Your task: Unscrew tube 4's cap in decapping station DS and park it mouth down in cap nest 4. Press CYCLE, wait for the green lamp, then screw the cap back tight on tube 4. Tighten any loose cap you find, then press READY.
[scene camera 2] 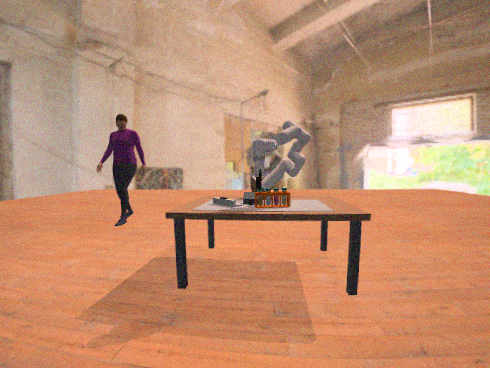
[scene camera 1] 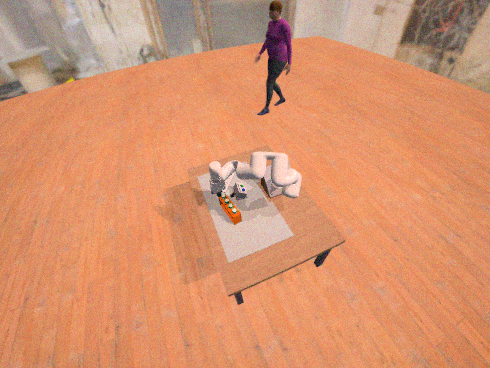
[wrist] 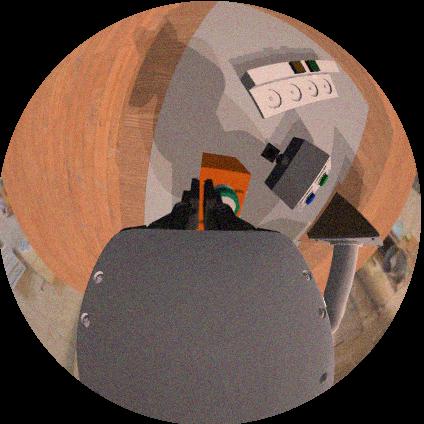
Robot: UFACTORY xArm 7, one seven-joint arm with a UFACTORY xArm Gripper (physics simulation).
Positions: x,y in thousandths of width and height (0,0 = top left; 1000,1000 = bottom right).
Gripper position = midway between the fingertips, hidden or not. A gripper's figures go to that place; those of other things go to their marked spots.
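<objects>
My gripper (wrist: 473,452) is 0.14 m from the lens; a grey mat (wrist: 487,256) is 0.25 m from the lens.
</objects>
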